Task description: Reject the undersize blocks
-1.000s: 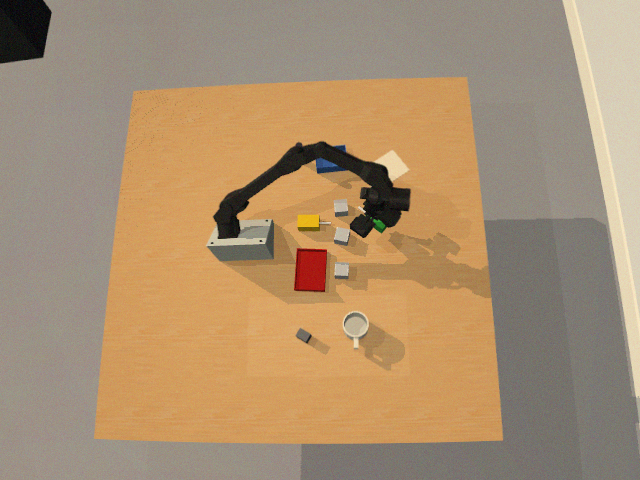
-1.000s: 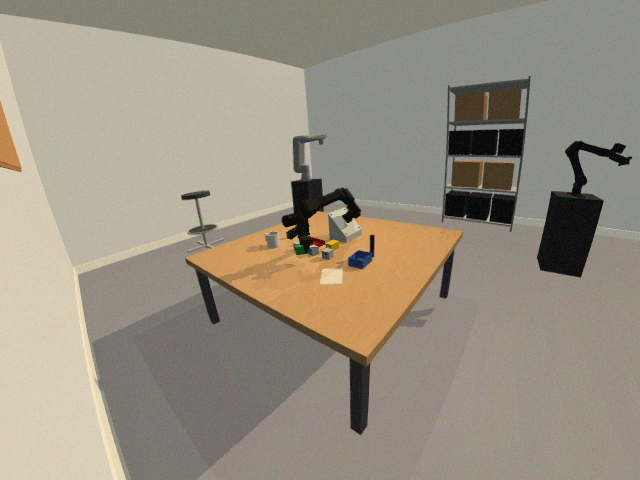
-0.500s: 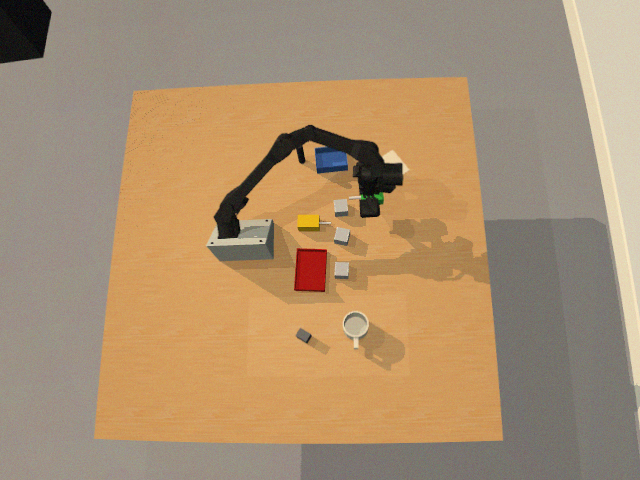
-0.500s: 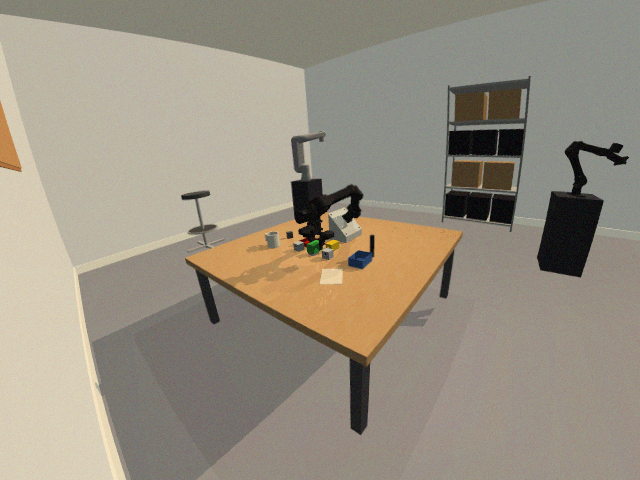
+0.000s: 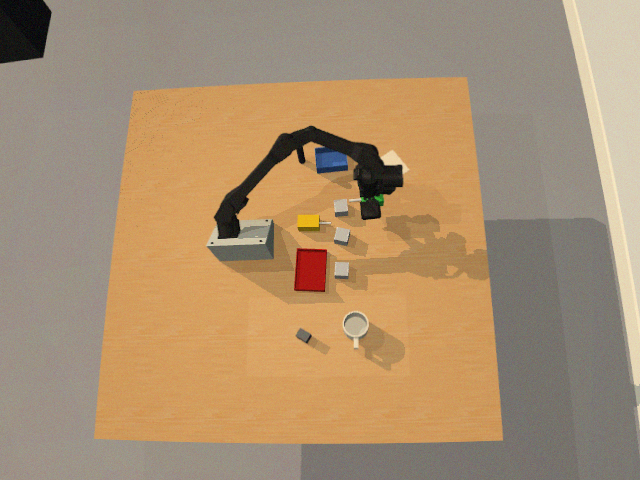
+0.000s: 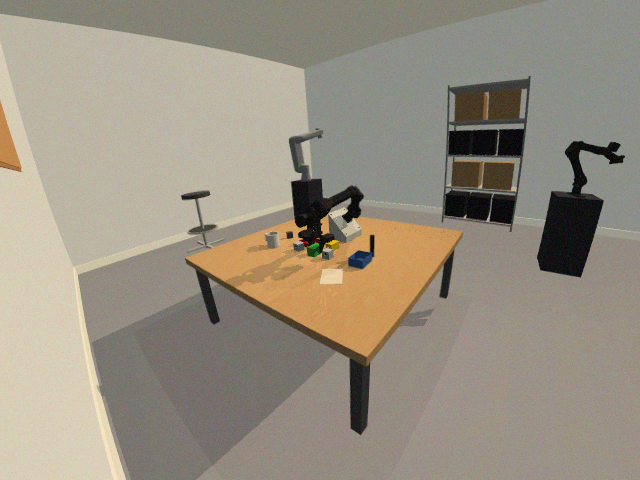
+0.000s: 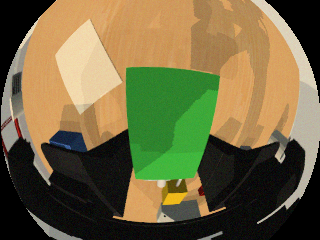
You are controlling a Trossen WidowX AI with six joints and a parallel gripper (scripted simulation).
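The steel block is 10 cm behind my gripper tip, 22 cm to the right of it and 5 cm below it. Also, from my gripper tip: yellow gauge (17 cm behind, 5 cm to the right, 5 cm below); then green GO gauge (1 cm behind, 2 cm above); then paper sheet (7 cm ahead, 14 cm to the left, 7 cm below).
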